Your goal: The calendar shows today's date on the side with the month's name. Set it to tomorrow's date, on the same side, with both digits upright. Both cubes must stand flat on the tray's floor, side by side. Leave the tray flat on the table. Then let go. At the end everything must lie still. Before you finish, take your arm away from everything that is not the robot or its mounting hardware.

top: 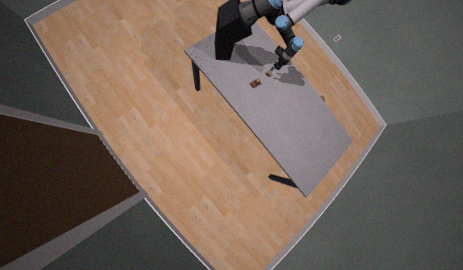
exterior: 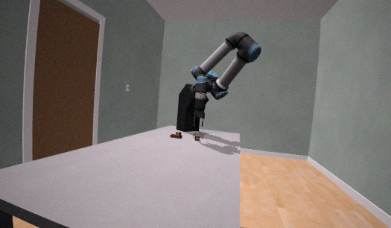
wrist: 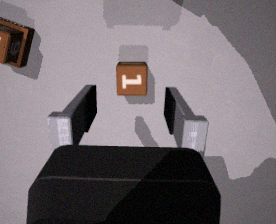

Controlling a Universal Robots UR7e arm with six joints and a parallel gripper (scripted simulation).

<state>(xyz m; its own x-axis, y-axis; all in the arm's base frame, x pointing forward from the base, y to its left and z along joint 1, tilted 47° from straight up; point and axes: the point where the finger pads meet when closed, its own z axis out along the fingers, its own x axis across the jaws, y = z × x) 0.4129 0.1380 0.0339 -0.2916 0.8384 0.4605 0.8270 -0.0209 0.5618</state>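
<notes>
Right now my hand is 100 mm above the brown wooden cube. Round my hand: calendar tray: 10 mm ahead, 160 mm to the right, 110 mm below.
</notes>
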